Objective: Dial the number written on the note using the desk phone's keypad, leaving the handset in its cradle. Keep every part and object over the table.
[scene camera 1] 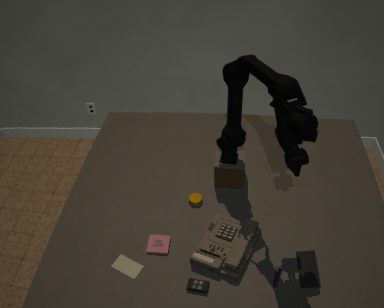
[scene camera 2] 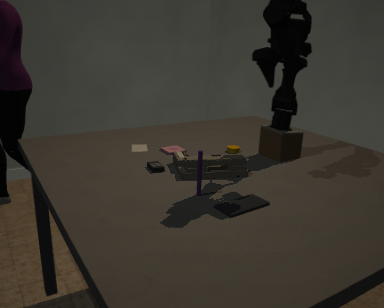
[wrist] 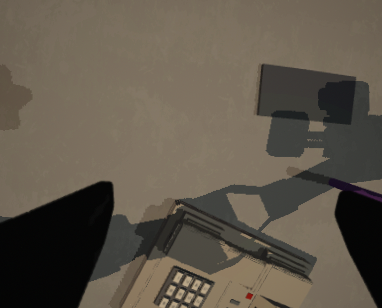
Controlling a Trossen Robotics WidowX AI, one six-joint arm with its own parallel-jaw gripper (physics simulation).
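Where they show: gripper, fingertip midpoint: [scene camera 1: 294, 167] [scene camera 2: 280, 89] [wrist: 226, 198]; arm's base, link origin: [scene camera 1: 228, 158] [scene camera 2: 280, 128].
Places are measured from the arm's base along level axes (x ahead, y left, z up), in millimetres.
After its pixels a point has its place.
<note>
The beige desk phone [scene camera 1: 212, 245] @[x 341, y -5, z -86 mm] [scene camera 2: 210, 168] @[x 350, y 90, z -87 mm] [wrist: 230, 275] lies on the table. Its keypad [scene camera 1: 227, 231] @[x 278, y 36, z -83 mm] [wrist: 185, 288] @[x 279, y 43, z -83 mm] faces up, and the wrist view cuts it off at the lower edge. The handset [scene camera 1: 242, 251] @[x 374, y 99, z -49 mm] lies in its cradle along one side, partly in shadow. The pink note [scene camera 1: 158, 244] @[x 362, y -189, z -99 mm] [scene camera 2: 173, 149] @[x 361, y -182, z -99 mm] lies flat beside the phone, with writing too small to read. My gripper [scene camera 1: 297, 171] @[x 211, y 225, z 183 mm] [scene camera 2: 271, 85] @[x 211, y 225, z 183 mm] [wrist: 226, 198] @[x 211, y 225, z 183 mm] is open and empty, high above the table, off to the phone's side. In the wrist view its fingers stand wide apart, with the phone's far edge low between them.
A purple pen [scene camera 1: 278, 276] @[x 465, y 220, z -29 mm] [scene camera 2: 199, 173] @[x 462, y 225, z -42 mm] stands upright near a dark flat slab [scene camera 1: 311, 276] @[x 415, y 339, z -101 mm] [scene camera 2: 242, 205] @[x 391, y 336, z -102 mm] [wrist: 295, 95] @[x 365, y 322, z -102 mm]. A small black box [scene camera 1: 198, 285] @[x 497, y -21, z -93 mm] [scene camera 2: 155, 167] @[x 506, y 4, z -93 mm], a pale paper [scene camera 1: 127, 266] @[x 468, y -271, z -108 mm] [scene camera 2: 139, 148] @[x 470, y -264, z -107 mm] and a yellow disc [scene camera 1: 195, 199] @[x 145, y -104, z -90 mm] [scene camera 2: 233, 149] @[x 148, y -86, z -94 mm] lie around the phone.
</note>
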